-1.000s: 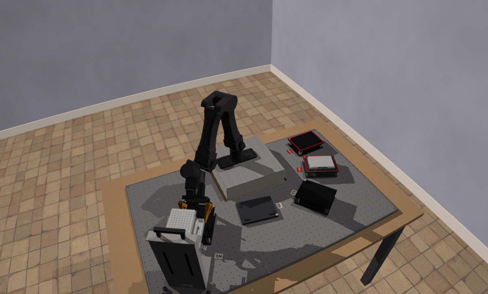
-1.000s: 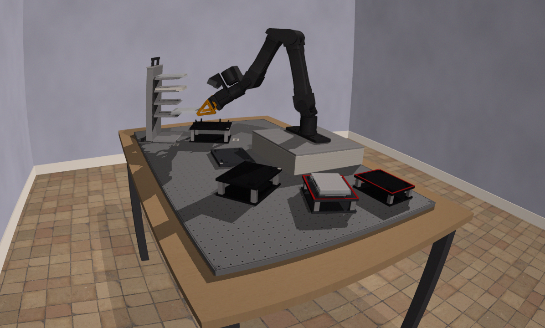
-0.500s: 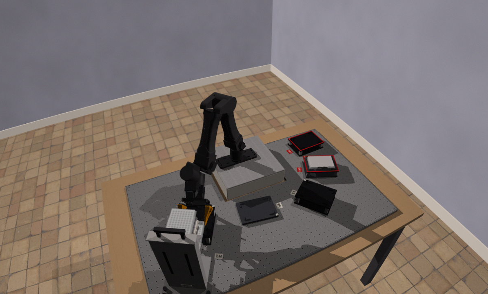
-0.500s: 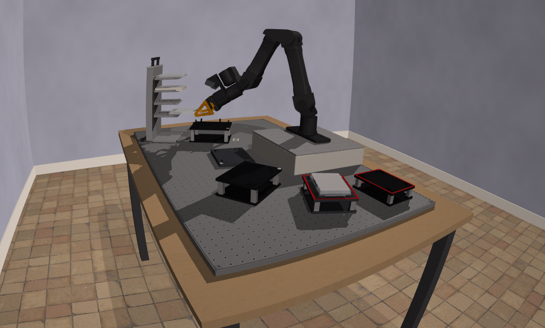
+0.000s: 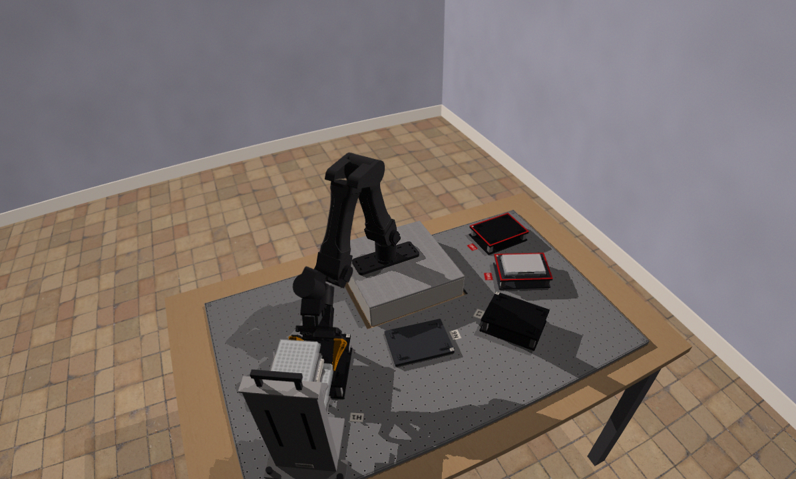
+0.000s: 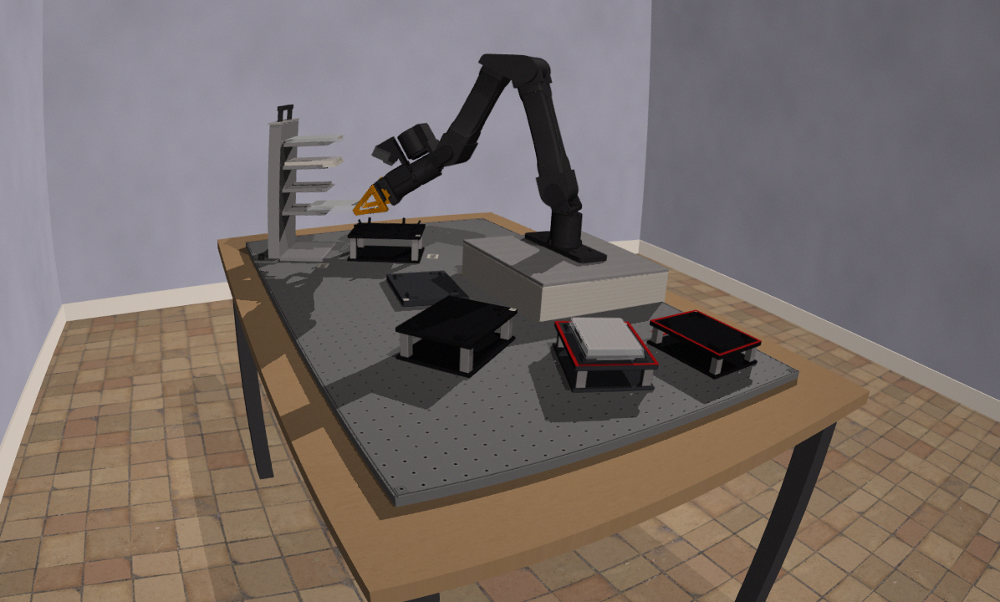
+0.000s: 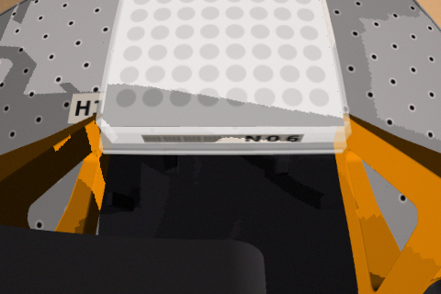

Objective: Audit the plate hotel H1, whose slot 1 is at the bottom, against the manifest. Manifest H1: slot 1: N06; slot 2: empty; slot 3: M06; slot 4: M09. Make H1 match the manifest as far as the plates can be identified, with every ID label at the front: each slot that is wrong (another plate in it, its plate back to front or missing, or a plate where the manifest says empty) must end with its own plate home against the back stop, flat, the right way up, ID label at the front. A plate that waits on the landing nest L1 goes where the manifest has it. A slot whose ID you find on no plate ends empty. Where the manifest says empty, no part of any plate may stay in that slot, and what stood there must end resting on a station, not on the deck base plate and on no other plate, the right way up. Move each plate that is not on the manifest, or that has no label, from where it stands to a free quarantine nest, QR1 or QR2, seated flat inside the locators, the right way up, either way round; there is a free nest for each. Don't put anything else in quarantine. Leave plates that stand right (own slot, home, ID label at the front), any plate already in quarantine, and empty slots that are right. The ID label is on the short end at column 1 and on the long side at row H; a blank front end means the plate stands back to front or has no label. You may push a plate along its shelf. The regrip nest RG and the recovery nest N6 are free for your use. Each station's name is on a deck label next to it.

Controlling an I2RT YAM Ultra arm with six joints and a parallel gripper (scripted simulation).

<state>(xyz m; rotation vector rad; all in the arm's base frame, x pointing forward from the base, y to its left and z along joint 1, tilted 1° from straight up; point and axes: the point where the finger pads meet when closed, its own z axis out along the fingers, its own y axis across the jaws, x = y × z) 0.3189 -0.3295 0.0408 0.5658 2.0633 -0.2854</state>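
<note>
The black regrip nest RG lies 6 cm behind my hand, 5 cm below it and 3 cm to the left of it. Also, from my hand: flat recovery nest N6: 29 cm to the left, 10 cm below, 3 cm behind; H1 deck label: 11 cm below, 11 cm ahead, 5 cm to the left; plate hotel H1: 17 cm ahead, 10 cm to the right, 5 cm above.
</note>
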